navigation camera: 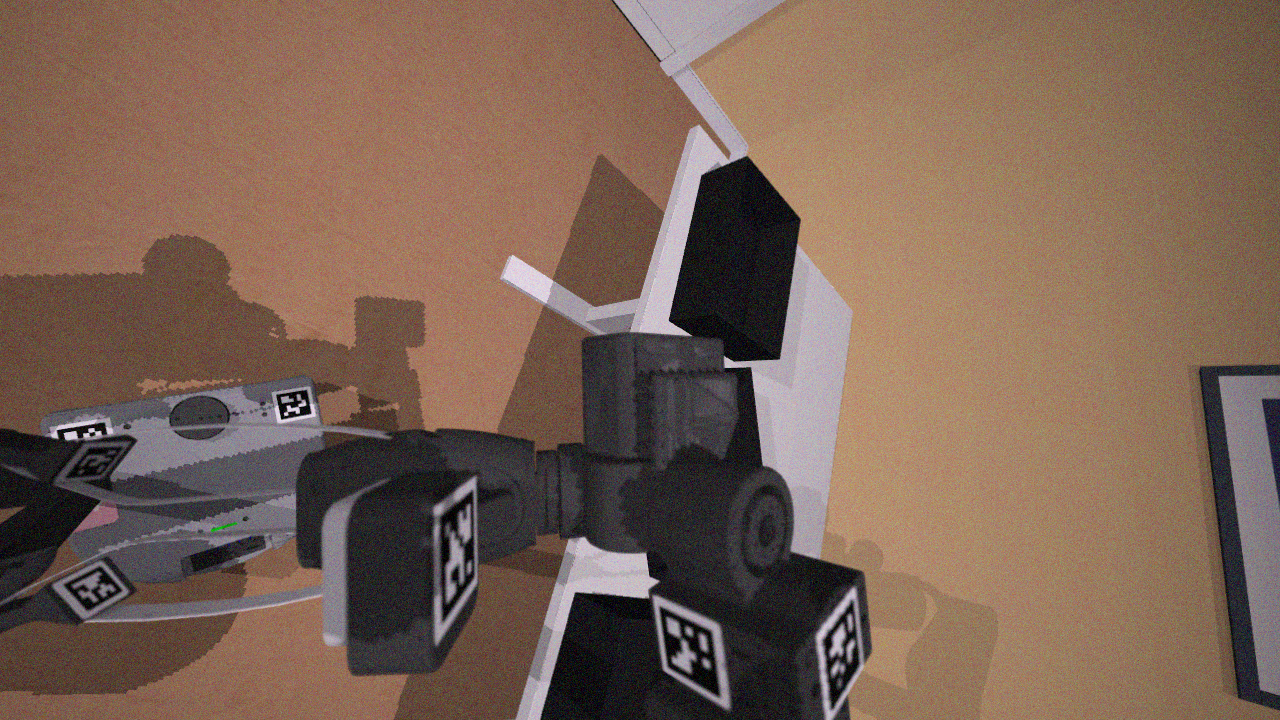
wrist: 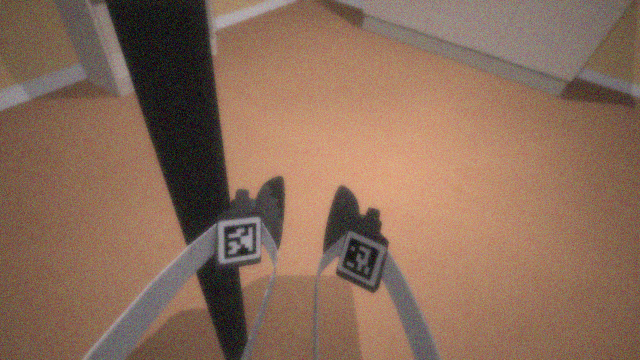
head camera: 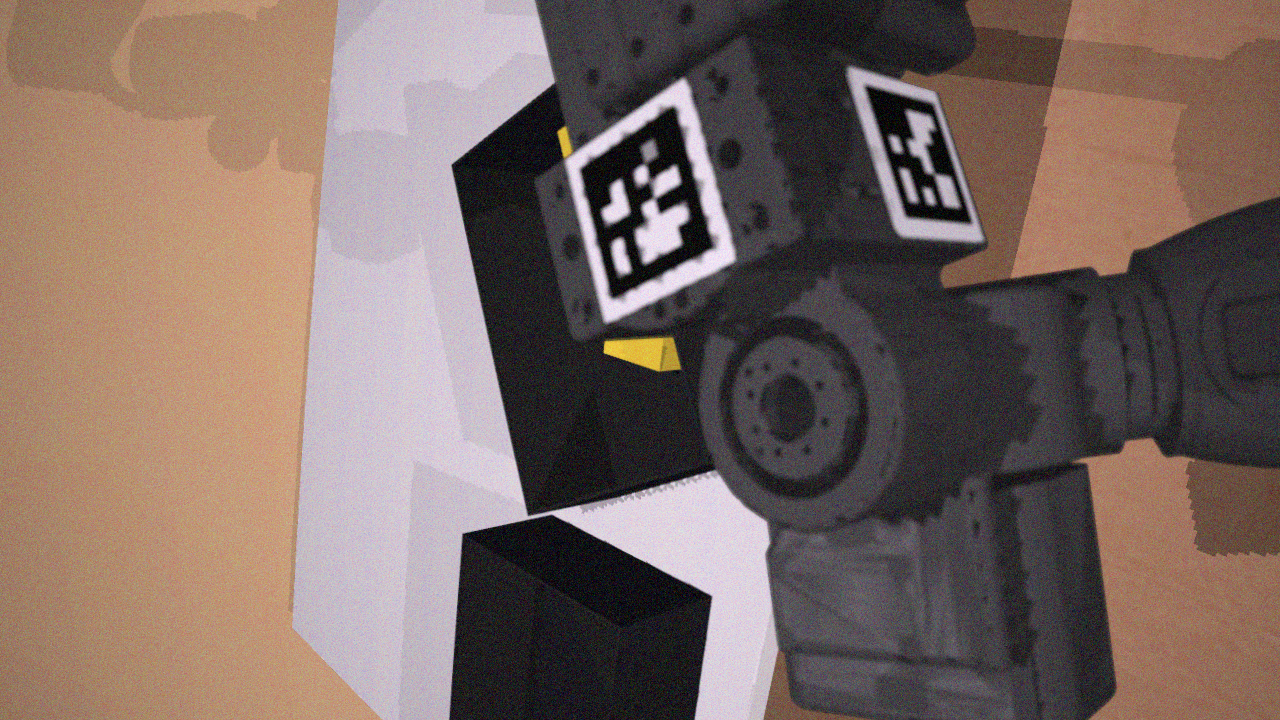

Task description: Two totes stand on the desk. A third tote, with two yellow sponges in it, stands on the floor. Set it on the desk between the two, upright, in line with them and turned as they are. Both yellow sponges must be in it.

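Observation:
The middle tote (head camera: 496, 295) (navigation camera: 748, 416) is black, stands upright on the white desk (head camera: 358, 555) (navigation camera: 827, 358) and is turned relative to the lower tote in the head view. Parts of two yellow sponges (head camera: 640, 352) (head camera: 564, 141) show in it; the wrist hides the rest. That lower tote (head camera: 572, 626) (navigation camera: 733, 259) is black and stands near one end; it shows at upper right in the navigation view. The other end tote (navigation camera: 595, 662) shows at the bottom there, partly hidden. My gripper (wrist: 308, 205) (navigation camera: 35, 528) is partly open, empty, beside the mast over floor, away from the totes.
The black mast (wrist: 175, 125) runs close beside the left finger in the wrist view. My base (navigation camera: 259, 447) stands on the floor at left in the navigation view. A desk leg (navigation camera: 537, 284) juts out. A pale cabinet-like panel (wrist: 500, 35) stands beyond. A framed picture (navigation camera: 1221, 537) hangs right.

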